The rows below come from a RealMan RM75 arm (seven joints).
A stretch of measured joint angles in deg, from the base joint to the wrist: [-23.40 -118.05 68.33 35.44 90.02 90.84 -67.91]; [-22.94 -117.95 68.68 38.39 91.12 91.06 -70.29]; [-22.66 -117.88 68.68 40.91 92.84 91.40 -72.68]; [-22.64 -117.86 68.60 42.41 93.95 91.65 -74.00]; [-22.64 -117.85 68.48 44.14 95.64 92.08 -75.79]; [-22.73 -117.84 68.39 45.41 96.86 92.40 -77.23]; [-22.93 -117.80 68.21 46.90 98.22 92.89 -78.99]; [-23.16 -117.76 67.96 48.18 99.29 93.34 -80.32]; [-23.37 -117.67 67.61 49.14 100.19 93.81 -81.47]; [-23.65 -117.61 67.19 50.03 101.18 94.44 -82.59]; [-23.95 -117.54 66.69 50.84 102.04 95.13 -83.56]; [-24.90 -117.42 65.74 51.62 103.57 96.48 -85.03]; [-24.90 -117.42 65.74 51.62 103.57 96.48 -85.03]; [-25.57 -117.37 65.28 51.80 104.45 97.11 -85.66]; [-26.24 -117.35 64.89 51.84 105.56 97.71 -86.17]
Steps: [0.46 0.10 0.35 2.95 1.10 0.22 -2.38]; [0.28 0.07 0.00 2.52 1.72 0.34 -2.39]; [0.02 0.02 -0.08 1.50 1.11 0.25 -1.32]; [0.00 0.01 -0.12 1.73 1.69 0.43 -1.79]; [-0.09 0.01 -0.09 1.27 1.22 0.32 -1.44]; [-0.20 0.04 -0.18 1.49 1.36 0.49 -1.76]; [-0.23 0.04 -0.25 1.28 1.07 0.45 -1.33]; [-0.21 0.09 -0.35 0.96 0.90 0.47 -1.15]; [-0.28 0.06 -0.42 0.89 0.99 0.63 -1.12]; [-0.30 0.07 -0.50 0.81 0.86 0.69 -0.97]; [-0.95 0.12 -0.95 0.78 1.53 1.35 -1.47]; [0.00 0.00 0.00 0.00 0.00 0.00 0.00]; [-0.67 0.05 -0.46 0.18 0.88 0.63 -0.63]; [-0.67 0.02 -0.39 0.04 1.11 0.60 -0.51]
